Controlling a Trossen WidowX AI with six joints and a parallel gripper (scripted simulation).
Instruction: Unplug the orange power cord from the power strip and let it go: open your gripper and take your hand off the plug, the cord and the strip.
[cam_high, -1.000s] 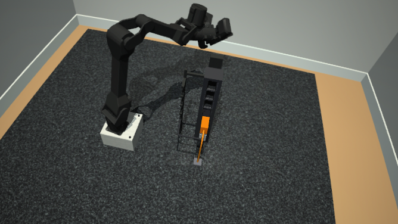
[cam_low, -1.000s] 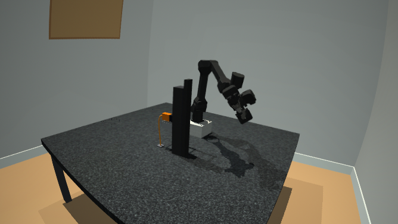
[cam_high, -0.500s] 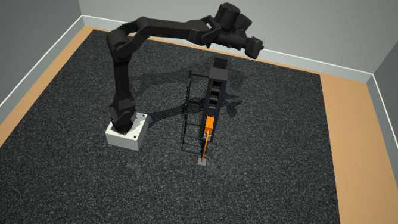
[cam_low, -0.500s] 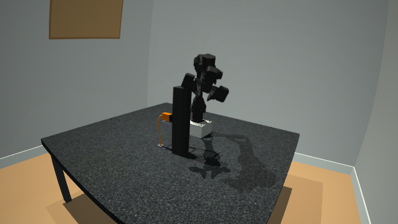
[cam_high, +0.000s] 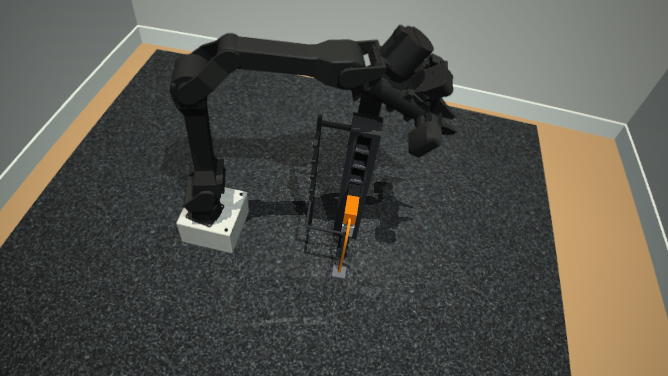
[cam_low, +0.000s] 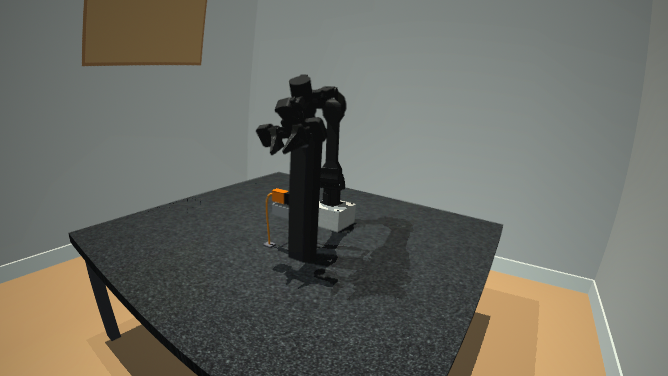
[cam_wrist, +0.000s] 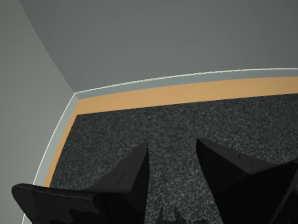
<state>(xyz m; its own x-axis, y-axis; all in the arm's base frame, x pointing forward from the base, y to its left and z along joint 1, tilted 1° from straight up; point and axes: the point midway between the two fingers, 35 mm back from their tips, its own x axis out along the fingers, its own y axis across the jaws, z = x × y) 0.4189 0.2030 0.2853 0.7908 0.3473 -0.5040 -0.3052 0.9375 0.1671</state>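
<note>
Now: gripper tip 160 mm above the orange plug, 140 mm past it and 130 mm to the left of it.
</note>
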